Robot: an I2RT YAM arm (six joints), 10 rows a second.
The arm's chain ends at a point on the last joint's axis. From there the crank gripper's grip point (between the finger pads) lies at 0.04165 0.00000 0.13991 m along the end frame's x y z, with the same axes.
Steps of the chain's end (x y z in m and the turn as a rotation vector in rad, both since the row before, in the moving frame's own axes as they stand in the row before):
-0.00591 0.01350 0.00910 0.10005 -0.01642 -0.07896
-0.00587 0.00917 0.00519 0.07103 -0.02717 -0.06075
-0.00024 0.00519 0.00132 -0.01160 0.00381 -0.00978
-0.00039 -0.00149 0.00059 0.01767 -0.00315 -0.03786
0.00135 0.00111 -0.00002 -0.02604 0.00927 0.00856
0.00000 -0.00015 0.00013 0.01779 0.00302 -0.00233
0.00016 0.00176 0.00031 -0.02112 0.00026 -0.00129
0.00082 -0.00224 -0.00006 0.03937 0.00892 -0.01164
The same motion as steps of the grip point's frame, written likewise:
-0.00889 -0.00368 0.00890 0.10005 -0.01642 -0.07896
-0.01006 -0.00320 0.00583 0.07103 -0.02717 -0.06075
0.00030 0.00640 0.00115 -0.01160 0.00381 -0.00978
-0.00091 -0.00553 0.00068 0.01767 -0.00315 -0.03786
0.00263 0.00511 -0.00046 -0.02604 0.00927 0.00856
0.00042 -0.00274 -0.00002 0.01779 0.00302 -0.00233
0.00020 0.00466 0.00027 -0.02112 0.00026 -0.00129
0.00203 -0.00823 -0.00055 0.03937 0.00892 -0.01164

